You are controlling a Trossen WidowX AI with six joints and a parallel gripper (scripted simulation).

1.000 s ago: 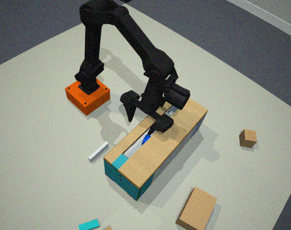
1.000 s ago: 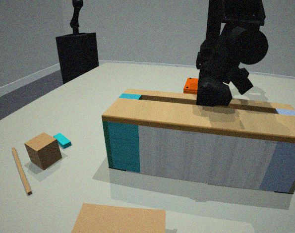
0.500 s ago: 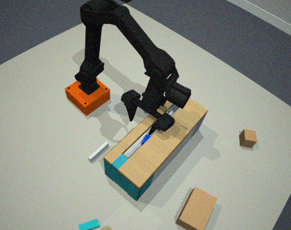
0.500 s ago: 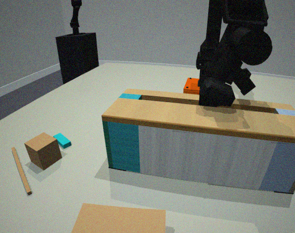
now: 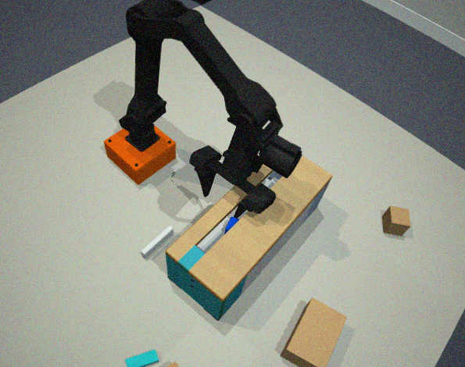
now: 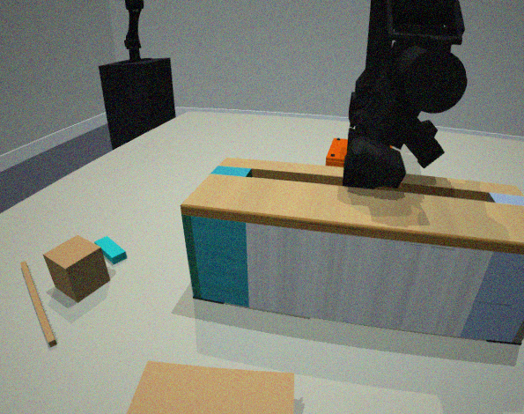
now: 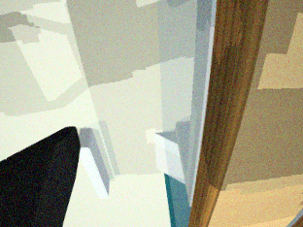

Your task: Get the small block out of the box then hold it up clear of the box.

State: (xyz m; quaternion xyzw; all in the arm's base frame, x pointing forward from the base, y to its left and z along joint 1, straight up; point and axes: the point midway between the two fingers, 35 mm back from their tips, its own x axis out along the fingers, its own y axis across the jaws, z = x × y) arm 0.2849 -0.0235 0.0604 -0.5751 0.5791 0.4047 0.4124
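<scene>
The tan-topped box lies 4 cm ahead of my gripper tip, 2 cm to the left of it and 2 cm below it. The rest, counted from my gripper tip: teal tile: 33 cm to the right, 9 cm ahead, 8 cm below; flat tan slab: 32 cm ahead, 8 cm to the right, 6 cm below; blue block: 6 cm ahead, 2 cm to the right.
</scene>
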